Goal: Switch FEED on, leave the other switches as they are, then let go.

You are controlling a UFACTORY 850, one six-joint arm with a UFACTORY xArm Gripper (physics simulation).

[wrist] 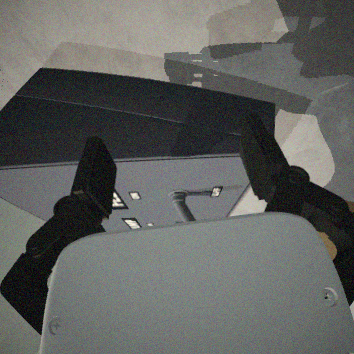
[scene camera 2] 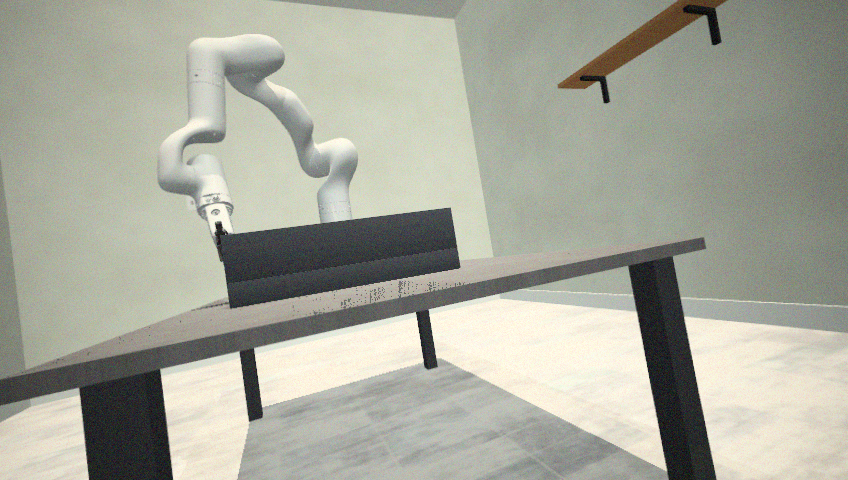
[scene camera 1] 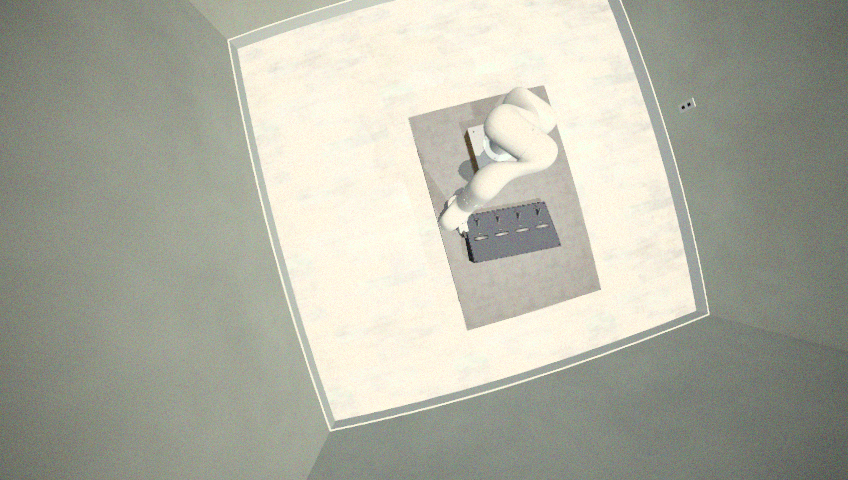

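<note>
The dark switch panel [scene camera 1: 516,245] [scene camera 2: 339,252] [wrist: 150,175] stands on the table with a row of several levers. The FEED label [wrist: 118,200] is partly covered by a finger in the wrist view. The FEED lever [scene camera 1: 476,221] [wrist: 181,204] is at the panel's left end in scene camera 1, between a small plate on the label side and the OFF plate [wrist: 216,191]. I cannot tell its setting surely. My gripper [scene camera 1: 462,231] [scene camera 2: 220,248] [wrist: 173,141] is open and empty, low at the panel's left end. The panel partly hides it in scene camera 2.
The other levers [scene camera 1: 497,218] [scene camera 1: 517,214] [scene camera 1: 537,211] continue to the right along the panel in scene camera 1. The arm's base stands on a plate [scene camera 1: 474,132] behind the panel on the table [scene camera 1: 529,285] [scene camera 2: 565,264]. A wall shelf [scene camera 2: 636,44] is high at the right.
</note>
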